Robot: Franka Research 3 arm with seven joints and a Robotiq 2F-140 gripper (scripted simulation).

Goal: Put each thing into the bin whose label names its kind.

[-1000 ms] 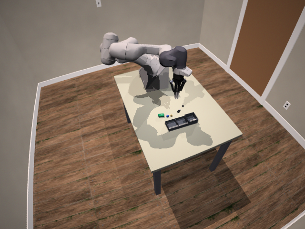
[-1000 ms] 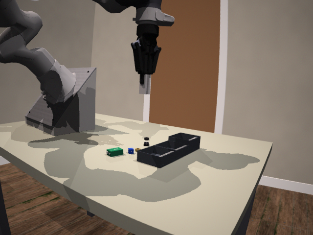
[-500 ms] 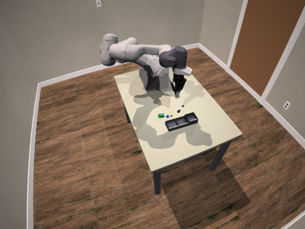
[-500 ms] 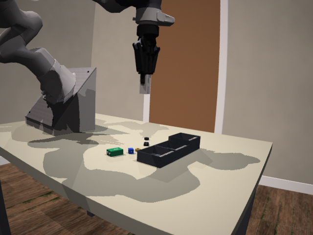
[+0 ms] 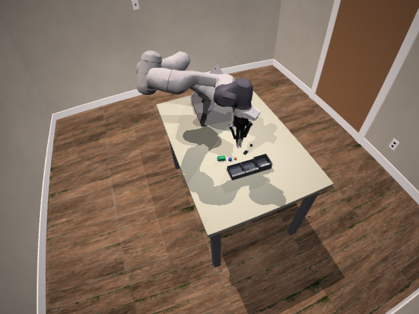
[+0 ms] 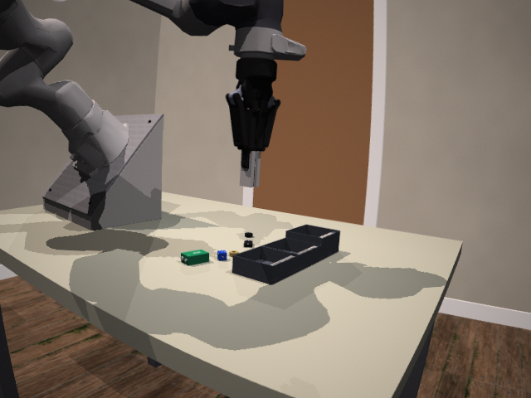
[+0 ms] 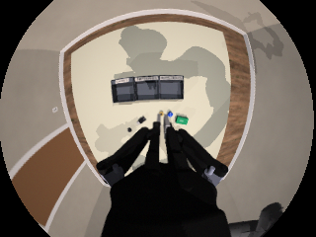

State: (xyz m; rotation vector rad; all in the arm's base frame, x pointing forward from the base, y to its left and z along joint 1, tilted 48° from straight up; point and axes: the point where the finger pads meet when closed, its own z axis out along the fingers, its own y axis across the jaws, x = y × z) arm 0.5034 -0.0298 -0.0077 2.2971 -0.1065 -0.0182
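Right now my hand is 15 cm above the joined bins, 7 cm short of it and 5 cm to the right of it. Also, from my hand: tan ring 17 cm below, 3 cm behind; then small blue cube 17 cm below, 4 cm to the right, 3 cm behind; then small black piece 17 cm below, 8 cm to the left, 6 cm behind.
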